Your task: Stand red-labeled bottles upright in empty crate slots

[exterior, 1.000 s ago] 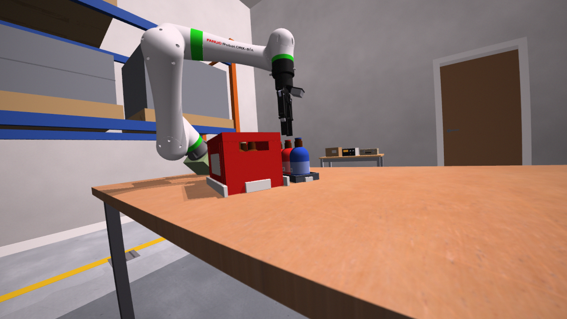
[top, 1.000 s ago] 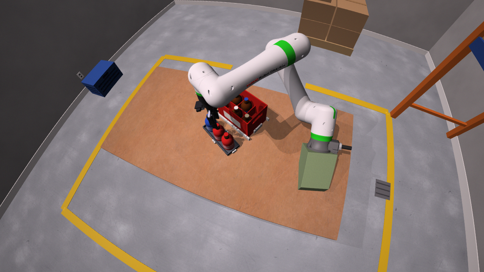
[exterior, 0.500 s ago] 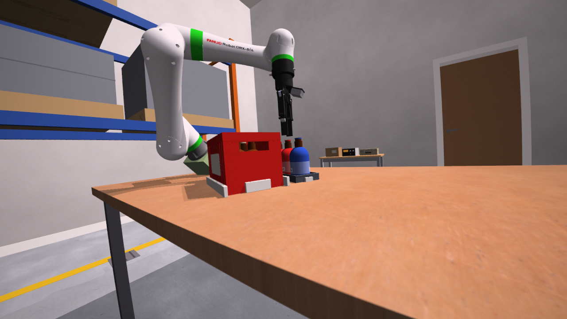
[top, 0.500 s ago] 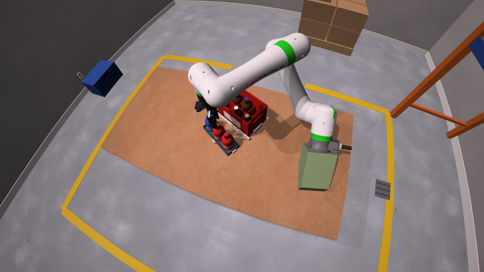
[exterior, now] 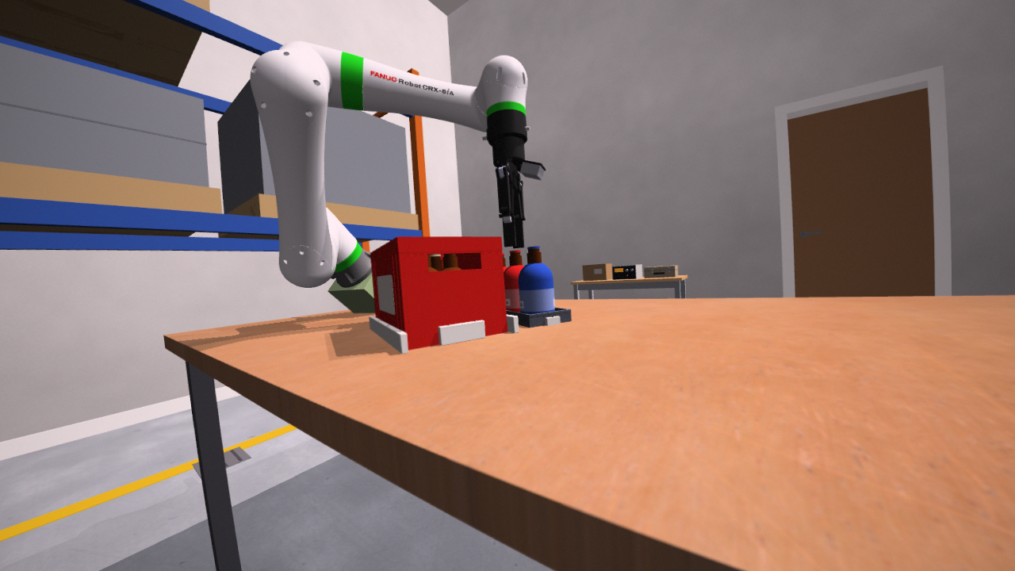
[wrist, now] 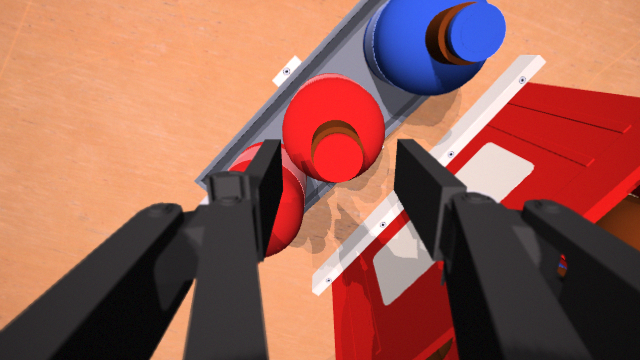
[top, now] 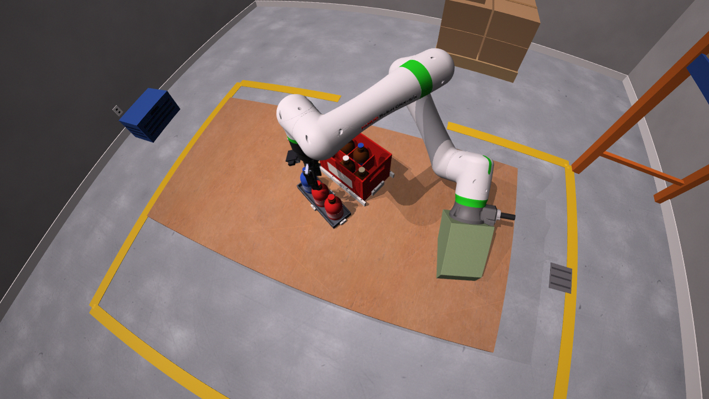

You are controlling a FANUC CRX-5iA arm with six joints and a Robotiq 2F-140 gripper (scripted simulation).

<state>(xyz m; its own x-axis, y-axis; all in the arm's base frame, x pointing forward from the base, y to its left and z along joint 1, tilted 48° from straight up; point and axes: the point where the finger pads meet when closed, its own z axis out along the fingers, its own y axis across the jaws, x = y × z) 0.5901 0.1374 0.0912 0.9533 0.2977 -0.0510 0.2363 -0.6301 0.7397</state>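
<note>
Right now my hand is 8 cm short of the blue-labeled bottle, 5 cm to the left of it and 11 cm above it. Round my hand: grey tray: 19 cm below; then red crate: 9 cm behind, 19 cm to the right, 11 cm below.
</note>
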